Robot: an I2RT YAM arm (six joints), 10 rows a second.
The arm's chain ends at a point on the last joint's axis. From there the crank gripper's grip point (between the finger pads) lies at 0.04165 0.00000 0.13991 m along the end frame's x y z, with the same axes.
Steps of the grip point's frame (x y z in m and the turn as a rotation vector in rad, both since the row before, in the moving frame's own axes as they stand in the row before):
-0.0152, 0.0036, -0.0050, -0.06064, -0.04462, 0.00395
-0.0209, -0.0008, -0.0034, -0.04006, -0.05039, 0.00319
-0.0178, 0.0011, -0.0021, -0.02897, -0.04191, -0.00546
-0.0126, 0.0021, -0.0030, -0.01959, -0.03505, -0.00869
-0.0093, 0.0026, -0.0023, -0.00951, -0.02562, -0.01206
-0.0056, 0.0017, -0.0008, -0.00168, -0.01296, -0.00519
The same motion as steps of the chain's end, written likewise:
-0.0089, -0.0051, -0.0065, -0.06064, -0.04462, 0.00395
-0.0138, -0.0066, -0.0052, -0.04006, -0.05039, 0.00319
-0.0119, -0.0028, -0.0037, -0.02897, -0.04191, -0.00546
-0.0077, -0.0003, -0.0044, -0.01959, -0.03505, -0.00869
-0.0057, 0.0017, -0.0033, -0.00951, -0.02562, -0.01206
-0.0038, 0.0017, -0.0013, -0.00168, -0.01296, -0.00519

